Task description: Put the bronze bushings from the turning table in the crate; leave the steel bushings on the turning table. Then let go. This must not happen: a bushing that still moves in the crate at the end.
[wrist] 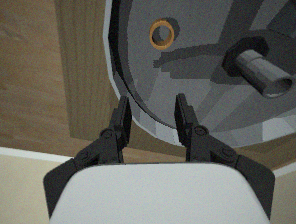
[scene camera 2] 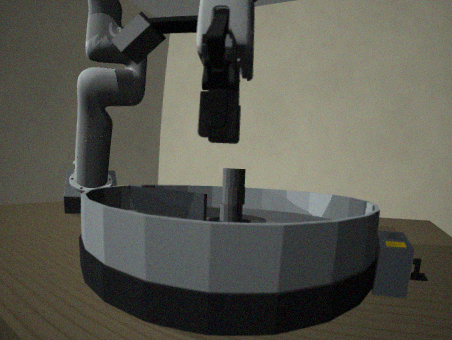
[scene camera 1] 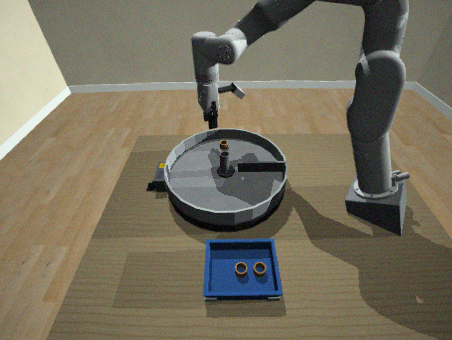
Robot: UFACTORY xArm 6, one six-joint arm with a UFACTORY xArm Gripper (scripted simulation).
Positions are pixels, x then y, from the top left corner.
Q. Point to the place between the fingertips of the gripper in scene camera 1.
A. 210,124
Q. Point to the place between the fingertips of the gripper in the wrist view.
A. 152,105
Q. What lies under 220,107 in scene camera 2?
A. The gripper.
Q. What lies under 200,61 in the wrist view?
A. A grey turning table.
